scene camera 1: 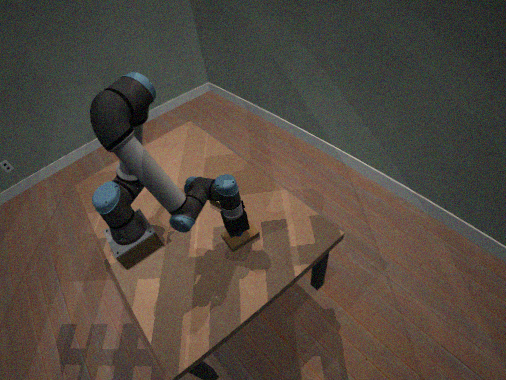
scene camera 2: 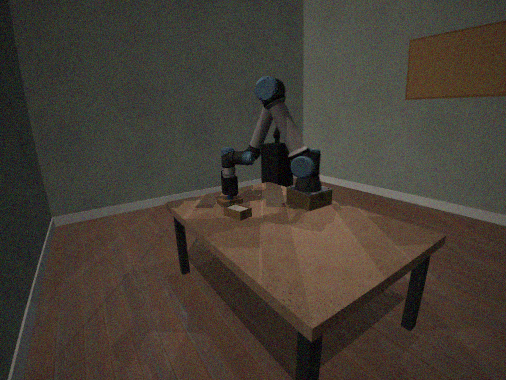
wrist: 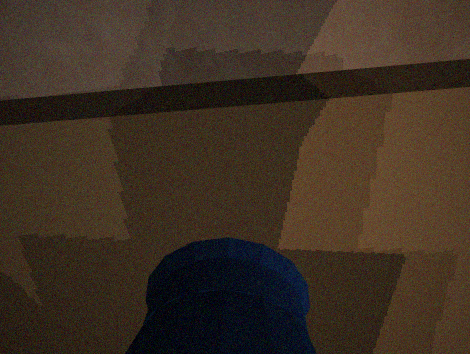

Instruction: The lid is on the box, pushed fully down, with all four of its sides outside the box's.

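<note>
The lid is a flat, light-brown rectangular piece. It lies level at or very near the table top and fills much of the wrist view, with its dark side edge towards the top. My blue suction cup is down on the lid's top face and holds it. The box is a small brown block with a pale top, standing on the table beside the lid, nearer to scene camera 2. In scene camera 1 the box is mostly hidden behind my wrist. The lid and box are apart.
The wooden table carries my arm's base block, well to the side of the lid. The table's edge runs beyond the lid. A dark cabinet-like block shows behind the arm.
</note>
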